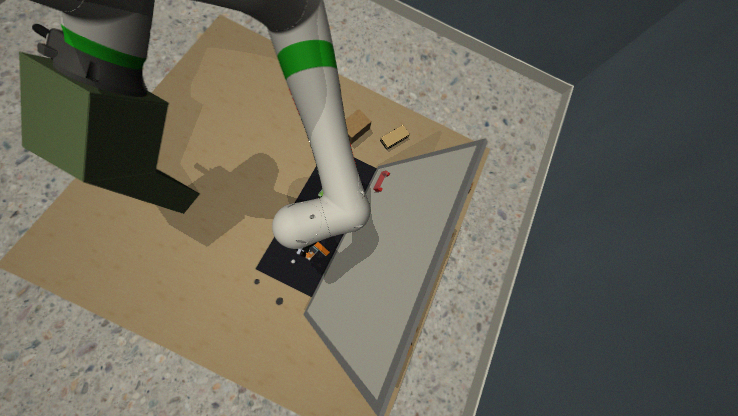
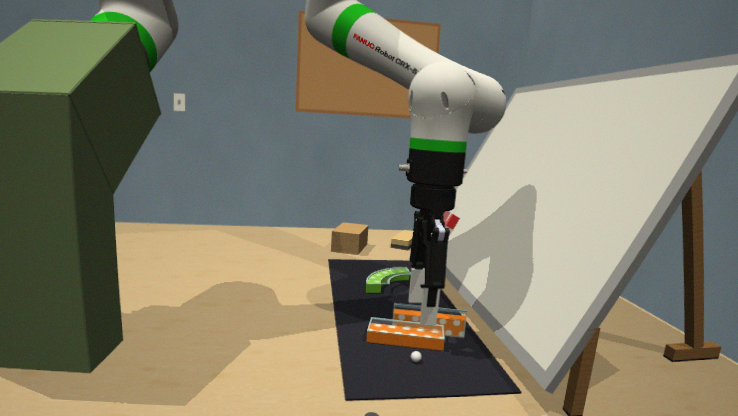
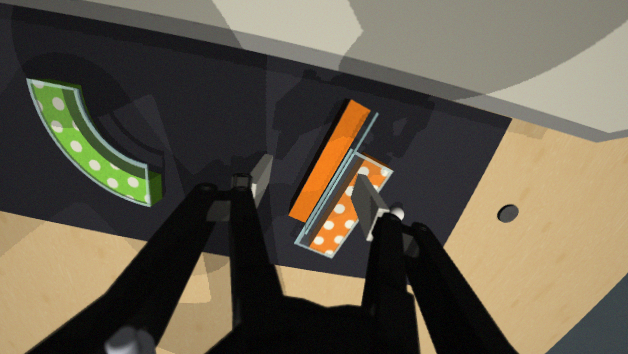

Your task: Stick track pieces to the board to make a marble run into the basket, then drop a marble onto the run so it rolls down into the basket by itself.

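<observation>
My gripper is partly open and empty, pointing down over two straight orange pieces. One orange piece stands on its side between the fingers. The other orange piece lies open side up against it, with one finger over it. A curved green piece lies apart on the dark mat. A white marble rests near the orange pieces. A red piece is on the tilted board. No basket shows.
A brown block and a yellow eraser-like block lie beyond the mat. Dark discs lie near its front end. The board's lower edge runs beside the mat. A green pedestal stands opposite.
</observation>
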